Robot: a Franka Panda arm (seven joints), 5 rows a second.
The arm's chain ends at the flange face. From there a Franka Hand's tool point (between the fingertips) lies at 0.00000 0.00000 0.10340 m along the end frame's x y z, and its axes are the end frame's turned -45 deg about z.
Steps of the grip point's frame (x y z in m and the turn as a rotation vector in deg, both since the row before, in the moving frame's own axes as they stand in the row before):
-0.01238 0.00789 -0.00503 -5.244 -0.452 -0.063
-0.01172 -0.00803 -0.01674 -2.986 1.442 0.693
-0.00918 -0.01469 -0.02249 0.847 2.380 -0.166
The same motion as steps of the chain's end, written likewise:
-0.00929 0.00708 -0.00459 -4.028 3.388 -0.063
-0.01960 0.00061 -0.01657 -1.092 3.131 0.693
-0.01883 0.00022 -0.02239 2.282 1.084 -0.166

